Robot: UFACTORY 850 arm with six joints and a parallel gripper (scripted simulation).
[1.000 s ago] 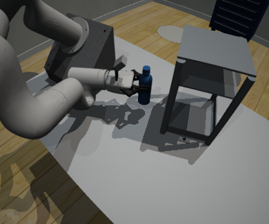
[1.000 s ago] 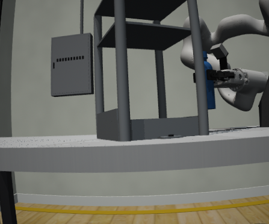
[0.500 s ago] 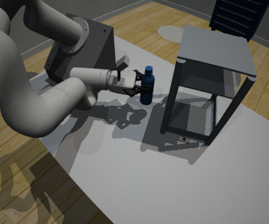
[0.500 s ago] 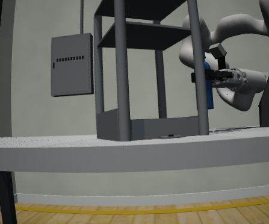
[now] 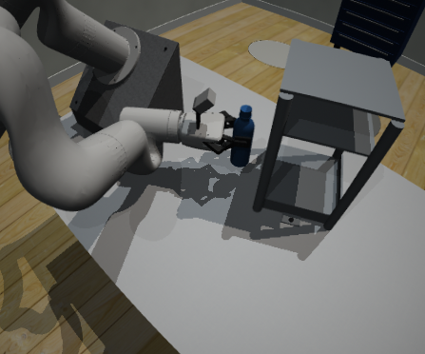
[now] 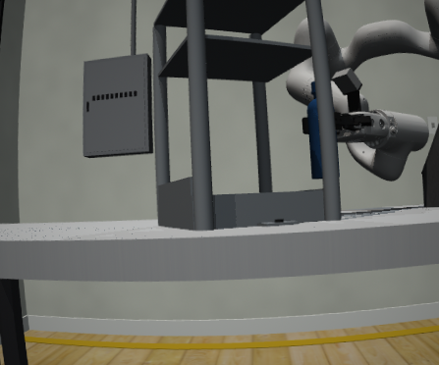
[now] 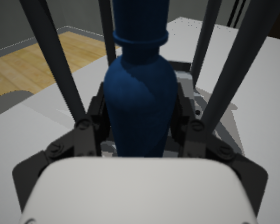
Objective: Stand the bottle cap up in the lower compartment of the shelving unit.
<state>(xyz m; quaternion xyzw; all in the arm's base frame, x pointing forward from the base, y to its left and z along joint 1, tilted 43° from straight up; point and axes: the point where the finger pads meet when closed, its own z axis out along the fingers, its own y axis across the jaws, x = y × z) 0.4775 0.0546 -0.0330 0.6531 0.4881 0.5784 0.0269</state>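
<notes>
My hand is 150 mm short of the shelving unit, 100 mm to the right of it and 20 mm below it. Round my hand: bottle 20 mm above.
</notes>
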